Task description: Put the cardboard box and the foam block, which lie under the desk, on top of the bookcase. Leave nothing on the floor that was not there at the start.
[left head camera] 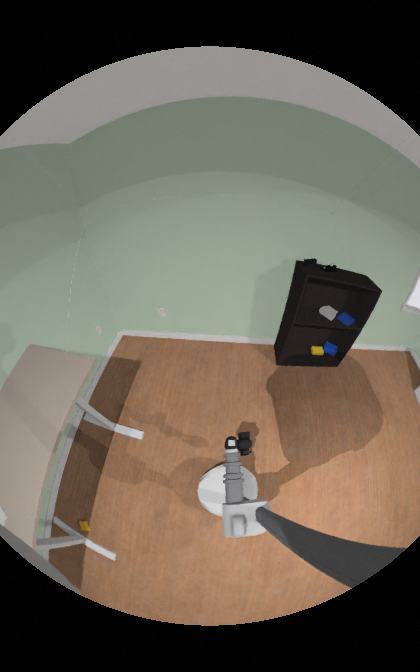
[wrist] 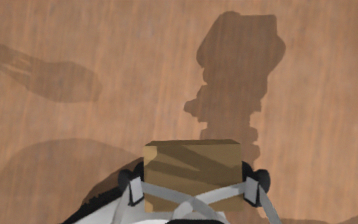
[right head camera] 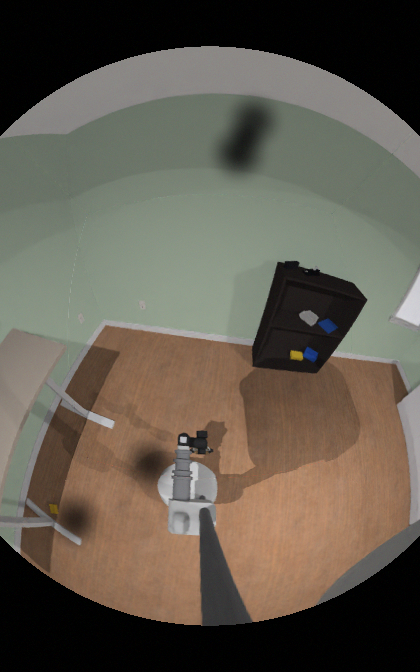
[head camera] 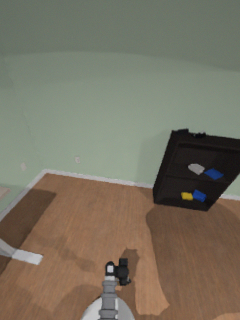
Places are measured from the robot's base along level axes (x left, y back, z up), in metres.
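Where they show: gripper, fingertip midpoint: [wrist: 192,174].
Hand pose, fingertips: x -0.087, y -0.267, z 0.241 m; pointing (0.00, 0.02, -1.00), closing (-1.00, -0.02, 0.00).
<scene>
Each offset is from my fingertips to the top centre of the thing.
My gripper [wrist: 192,174] [head camera: 123,272] [left head camera: 244,443] [right head camera: 200,442] is shut on the brown cardboard box {dx +0.000, dy -0.008, dz +0.044 m} [wrist: 193,172], held between both fingertips above the floor in the wrist view. The box is hard to make out in the head views. A small yellow block [left head camera: 84,526] [right head camera: 53,509], which looks like the foam block, lies on the floor under the desk [left head camera: 45,400] [right head camera: 30,370], by a leg at lower left. The black bookcase [head camera: 164,170] [left head camera: 290,315] [right head camera: 268,315] stands against the wall, ahead and right of the gripper, apart from it.
Two small black objects {dx -0.650, dy -1.087, dz +0.846 m} [head camera: 181,131] {dx -0.821, dy -1.040, dz +0.861 m} [head camera: 199,134] sit on the bookcase's top at the left. Its shelves hold a light grey item [left head camera: 328,312], blue items [left head camera: 346,319] [left head camera: 330,348] and a yellow item [left head camera: 317,350]. A white desk foot [head camera: 27,257] [left head camera: 129,431] reaches out at left.
</scene>
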